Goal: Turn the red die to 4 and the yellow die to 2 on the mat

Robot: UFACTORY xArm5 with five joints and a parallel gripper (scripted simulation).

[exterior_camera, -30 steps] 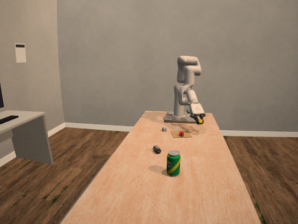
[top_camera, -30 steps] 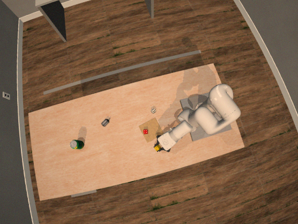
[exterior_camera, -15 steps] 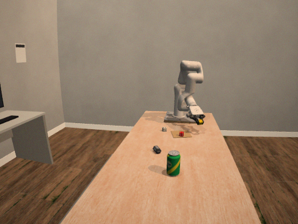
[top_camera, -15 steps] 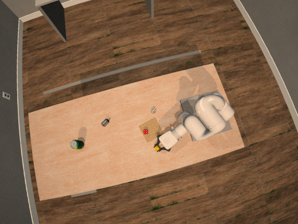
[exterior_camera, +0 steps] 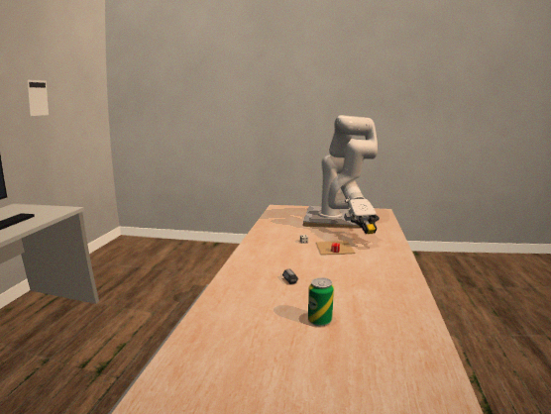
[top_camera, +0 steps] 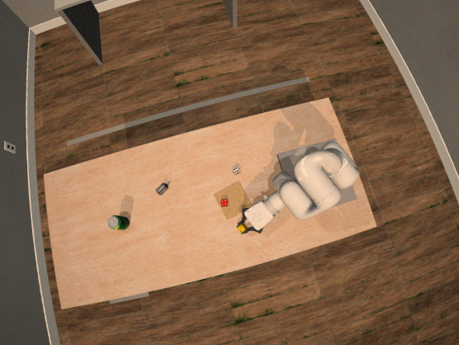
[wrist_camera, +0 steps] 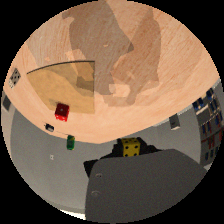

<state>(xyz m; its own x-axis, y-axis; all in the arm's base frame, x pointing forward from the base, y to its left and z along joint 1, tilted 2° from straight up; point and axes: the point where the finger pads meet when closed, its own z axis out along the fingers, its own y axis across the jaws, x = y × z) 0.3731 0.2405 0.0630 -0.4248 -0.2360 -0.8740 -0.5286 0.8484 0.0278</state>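
Now: the brown mat 4 cm ahead of my hand, 14 cm to the right of it and 9 cm below it. Round my hand: yellow die right at my hand; then white die 1 cm ahead, 28 cm to the right, 7 cm below; then red die 8 cm ahead, 12 cm to the right, 7 cm below.
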